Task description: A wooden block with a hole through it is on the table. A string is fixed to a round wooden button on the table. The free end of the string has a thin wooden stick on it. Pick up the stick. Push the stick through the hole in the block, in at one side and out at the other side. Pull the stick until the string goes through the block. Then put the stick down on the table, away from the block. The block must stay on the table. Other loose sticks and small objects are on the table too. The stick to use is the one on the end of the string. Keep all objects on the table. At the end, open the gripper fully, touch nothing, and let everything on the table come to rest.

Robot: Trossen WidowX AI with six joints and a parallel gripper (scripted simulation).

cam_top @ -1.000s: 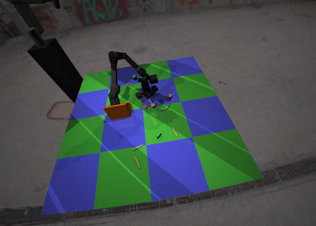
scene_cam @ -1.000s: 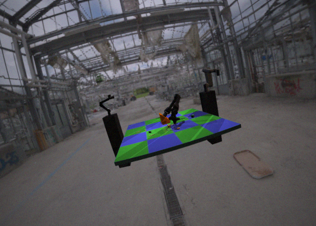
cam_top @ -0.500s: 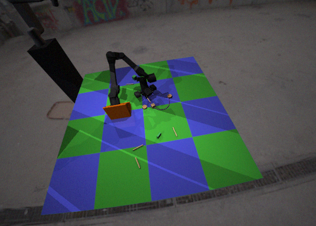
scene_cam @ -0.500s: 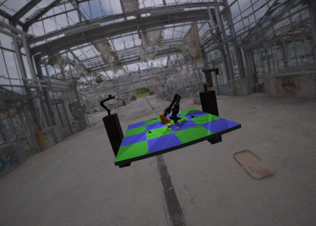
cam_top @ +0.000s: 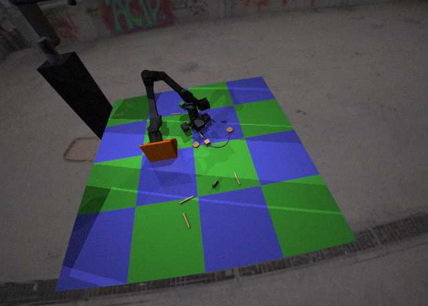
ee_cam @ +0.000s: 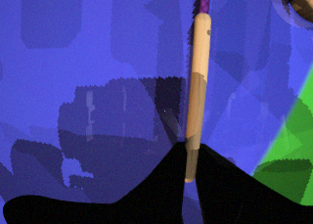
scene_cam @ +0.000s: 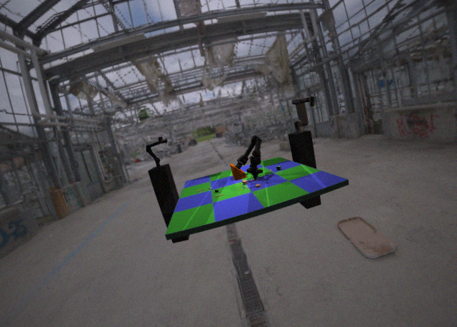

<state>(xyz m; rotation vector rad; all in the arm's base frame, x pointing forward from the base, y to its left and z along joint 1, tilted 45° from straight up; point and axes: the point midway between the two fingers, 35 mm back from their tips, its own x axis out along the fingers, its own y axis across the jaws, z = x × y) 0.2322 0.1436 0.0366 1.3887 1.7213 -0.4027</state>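
My gripper tip is 40 mm to the left of the thin wooden stick, 20 mm short of it and 10 mm below it. Also, from my gripper tip: round wooden button (200 mm ahead, 30 mm to the right, 10 mm above); then purple string (60 mm to the right, 20 mm ahead, 10 mm above); then wooden block (110 mm to the right, 50 mm ahead, 10 mm above).
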